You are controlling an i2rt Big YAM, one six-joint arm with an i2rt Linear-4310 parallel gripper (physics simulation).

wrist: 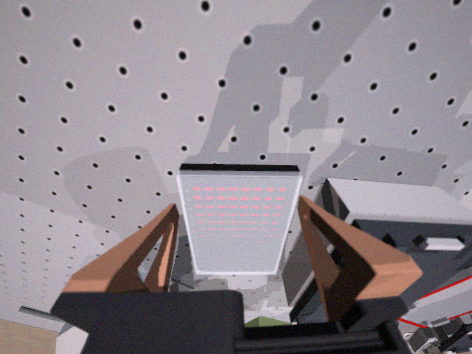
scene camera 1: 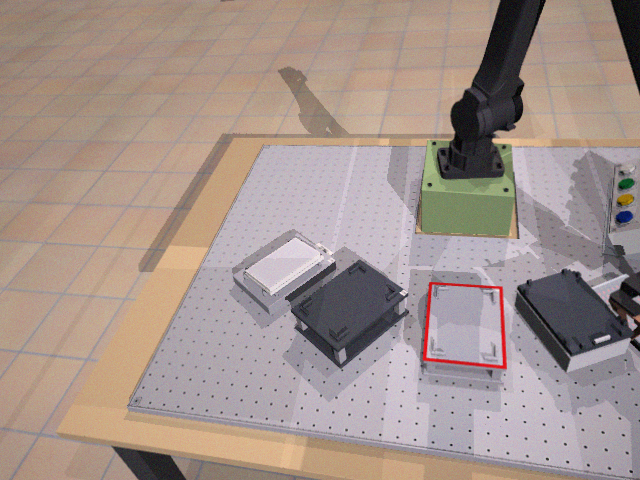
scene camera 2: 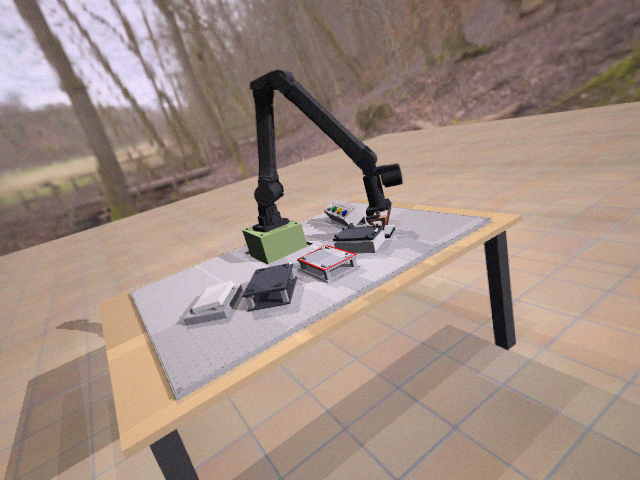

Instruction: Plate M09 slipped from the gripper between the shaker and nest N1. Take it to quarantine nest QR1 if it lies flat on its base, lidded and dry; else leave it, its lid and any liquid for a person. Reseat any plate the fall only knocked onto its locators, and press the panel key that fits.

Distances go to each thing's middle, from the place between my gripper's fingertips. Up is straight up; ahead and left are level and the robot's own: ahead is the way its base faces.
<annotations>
My hand is 30 mm past the well plate with pink wells [wrist: 204, 167], 10 mm to the left of it and 10 mm above it. Round my hand: dark station [scene camera 1: 579, 329] (10 mm behind, 120 mm to the right, 20 mm above).
</annotations>
